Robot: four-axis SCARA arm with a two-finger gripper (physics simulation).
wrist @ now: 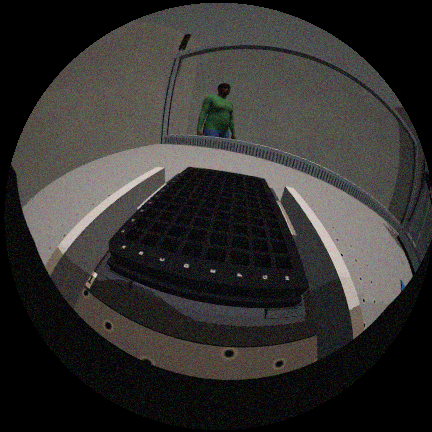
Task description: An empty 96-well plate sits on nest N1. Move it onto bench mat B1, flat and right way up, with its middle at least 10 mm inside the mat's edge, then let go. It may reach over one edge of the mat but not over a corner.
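Places are measured from the arm's base along level axes (x back, y left, z down), in centimetres.
Where they show: gripper, fingertip midpoint: (222, 184).
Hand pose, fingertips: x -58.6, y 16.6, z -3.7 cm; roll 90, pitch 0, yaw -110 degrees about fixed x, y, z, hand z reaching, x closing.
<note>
After its pixels a point has its place.
The black 96-well plate (210, 230) {y 14.4, x -52.8, z -3.9 cm} is in the middle of the wrist view, flat and right way up, with a row of white letters along its near edge. It sits on the dark grey nest N1 (225, 334), whose near part shows below it. My gripper (222, 184) {y 16.6, x -58.6, z -3.7 cm} is shut on the plate, one finger along each long side. The inner pads are against the plate's sides and mostly hidden by it. The bench mat B1 does not show in this view.
A small pale label (91, 280) is at the nest's near left corner. A bench surface with holes surrounds the nest. A low grey barrier (280, 156) {y 13.6, x -100.4, z -3.9 cm} runs behind the bench, and a person in green (218, 115) stands beyond it. A small blue thing (403, 285) shows at the right edge.
</note>
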